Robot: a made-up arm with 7 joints.
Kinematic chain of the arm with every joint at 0, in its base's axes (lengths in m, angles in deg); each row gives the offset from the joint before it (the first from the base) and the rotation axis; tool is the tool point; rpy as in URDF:
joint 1: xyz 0 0 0.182 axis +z
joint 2: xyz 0 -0.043 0.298 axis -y
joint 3: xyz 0 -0.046 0.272 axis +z
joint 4: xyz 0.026 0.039 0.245 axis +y
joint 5: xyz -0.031 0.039 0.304 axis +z
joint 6: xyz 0 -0.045 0.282 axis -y
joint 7: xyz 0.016 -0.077 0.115 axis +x
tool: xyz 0 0 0 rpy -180 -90 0
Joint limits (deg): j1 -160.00..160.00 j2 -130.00..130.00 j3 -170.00..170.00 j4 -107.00..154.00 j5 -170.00..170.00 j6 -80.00..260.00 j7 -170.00..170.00
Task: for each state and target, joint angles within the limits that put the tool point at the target. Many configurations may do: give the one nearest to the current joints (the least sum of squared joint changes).
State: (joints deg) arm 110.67 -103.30 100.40 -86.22 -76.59 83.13 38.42
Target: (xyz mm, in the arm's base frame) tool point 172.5 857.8 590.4
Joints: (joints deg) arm 131.13 -98.42 88.34 -75.11 -80.70 84.30 38.42
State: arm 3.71 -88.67 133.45 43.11 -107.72 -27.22 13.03
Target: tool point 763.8 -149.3 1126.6
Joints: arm -25.72 -87.00 150.91 81.40 -107.64 -31.38 13.03
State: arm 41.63 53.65 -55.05 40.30 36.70 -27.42 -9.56
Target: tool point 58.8 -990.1 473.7
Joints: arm 40.76 87.11 -94.23 74.50 31.61 -34.29 -9.56
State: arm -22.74 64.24 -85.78 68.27 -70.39 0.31 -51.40
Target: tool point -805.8 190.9 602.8
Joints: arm -84.39 65.33 -88.48 117.85 -60.43 -13.46 -51.40
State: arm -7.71 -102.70 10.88 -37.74 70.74 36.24 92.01
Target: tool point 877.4 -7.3 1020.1
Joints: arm 5.63 -92.49 -1.86 -66.23 68.18 39.05 92.01
